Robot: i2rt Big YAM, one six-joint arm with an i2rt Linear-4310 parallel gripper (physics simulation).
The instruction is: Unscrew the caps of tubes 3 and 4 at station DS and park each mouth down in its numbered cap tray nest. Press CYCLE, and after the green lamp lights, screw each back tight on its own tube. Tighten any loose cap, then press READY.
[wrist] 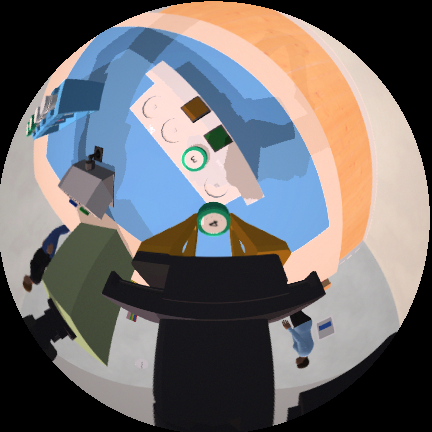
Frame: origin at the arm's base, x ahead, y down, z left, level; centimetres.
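Seen in the pictures: gripper, between the fingertips: (pixel 213 217).
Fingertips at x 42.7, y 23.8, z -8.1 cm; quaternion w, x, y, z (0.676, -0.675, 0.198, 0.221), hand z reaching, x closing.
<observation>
Offsets run from my fingertips to a thing's top centre. "*": to the spot under its first point. Level surfaces: height alone.
My gripper (pixel 213 217) is shut on the green-rimmed cap marked 4 {dz +0.0, dx +0.0, dy -1.1 cm} (pixel 213 221), held at the fingertips with its number face toward the camera. It is just short of the near end of the white cap tray {* dz +16.5, dx +4.5, dy +3.5 cm} (pixel 162 77). The cap marked 3 {dz +5.7, dx +0.5, dy +6.0 cm} (pixel 194 158) sits in the tray's third nest. The nearest nest {* dz +0.2, dx +0.4, dy +7.2 cm} (pixel 216 187) is empty, and so are the two far nests. The blue tube rack (pixel 80 95) stands at the far left, with tubes and a green cap partly visible. Which tubes are uncapped is hard to tell.
The tray bears a brown square {* dz +10.0, dx +4.7, dy +2.7 cm} (pixel 195 109) and a dark green square {* dz +6.1, dx +4.7, dy +2.7 cm} (pixel 218 138). A grey box {dz +17.3, dx -19.7, dy -0.4 cm} (pixel 89 186) with blue and green buttons stands at the left on the blue mat {dy +8.0 cm} (pixel 145 175). A large olive-green block (pixel 87 270) is at the lower left.
</observation>
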